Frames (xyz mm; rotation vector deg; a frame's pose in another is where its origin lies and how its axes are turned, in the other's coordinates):
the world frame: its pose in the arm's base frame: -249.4 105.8 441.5 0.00 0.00 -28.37
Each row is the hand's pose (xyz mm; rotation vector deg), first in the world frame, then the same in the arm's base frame.
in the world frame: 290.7 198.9 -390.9 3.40 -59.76 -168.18
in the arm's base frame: 100.9 142.7 50.6 10.08 52.21 145.36
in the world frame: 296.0 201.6 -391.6 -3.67 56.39 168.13
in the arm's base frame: 106.8 142.5 49.9 9.00 48.75 142.12
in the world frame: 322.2 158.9 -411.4 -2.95 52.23 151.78
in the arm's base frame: 109.6 92.5 30.1 8.88 45.87 125.40
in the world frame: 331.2 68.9 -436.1 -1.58 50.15 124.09
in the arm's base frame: 74.8 9.1 5.4 9.87 44.95 97.52
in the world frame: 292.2 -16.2 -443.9 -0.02 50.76 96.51
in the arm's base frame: 0.0 -47.3 -2.4 11.66 46.21 69.97
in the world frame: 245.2 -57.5 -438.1 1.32 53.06 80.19
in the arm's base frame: -61.0 -61.3 3.4 13.58 48.62 53.82
